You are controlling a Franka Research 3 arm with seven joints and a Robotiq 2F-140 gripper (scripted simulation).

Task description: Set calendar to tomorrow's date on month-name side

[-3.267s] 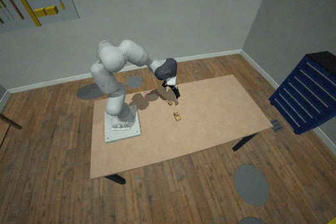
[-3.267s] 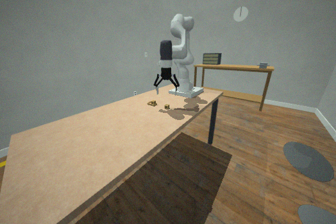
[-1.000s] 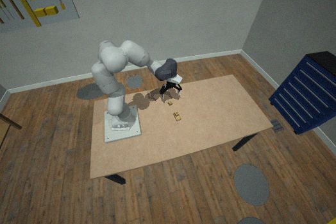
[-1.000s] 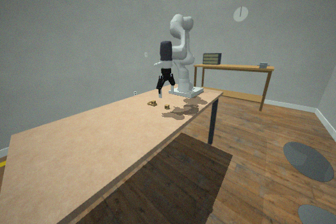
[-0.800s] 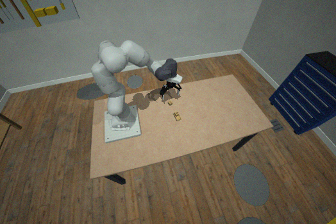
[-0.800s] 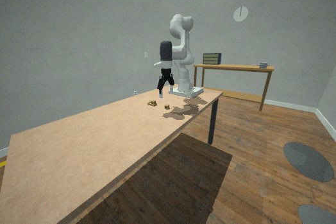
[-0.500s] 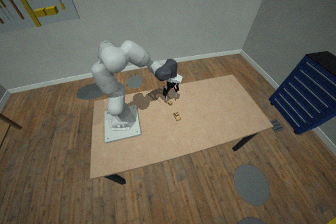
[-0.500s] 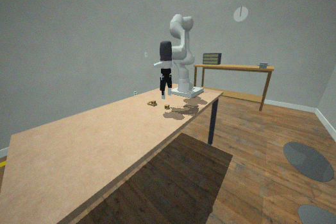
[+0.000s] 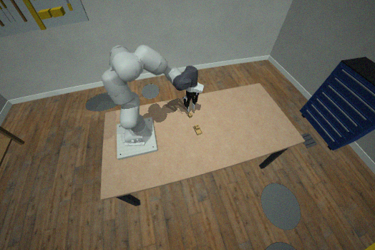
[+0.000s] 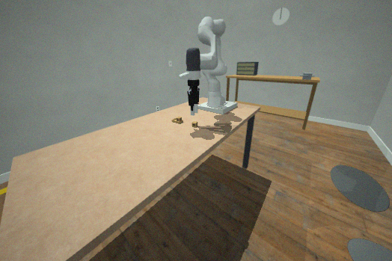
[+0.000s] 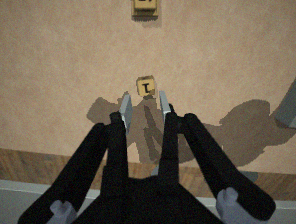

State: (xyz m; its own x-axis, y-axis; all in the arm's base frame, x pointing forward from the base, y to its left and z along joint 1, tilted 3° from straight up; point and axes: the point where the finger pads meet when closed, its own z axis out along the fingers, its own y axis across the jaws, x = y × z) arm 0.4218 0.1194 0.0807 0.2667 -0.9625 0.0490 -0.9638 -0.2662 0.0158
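Right now the wooden digit cube is 11 cm below my hand. Round my hand: wooden tray: 16 cm to the right, 12 cm below, 2 cm ahead.
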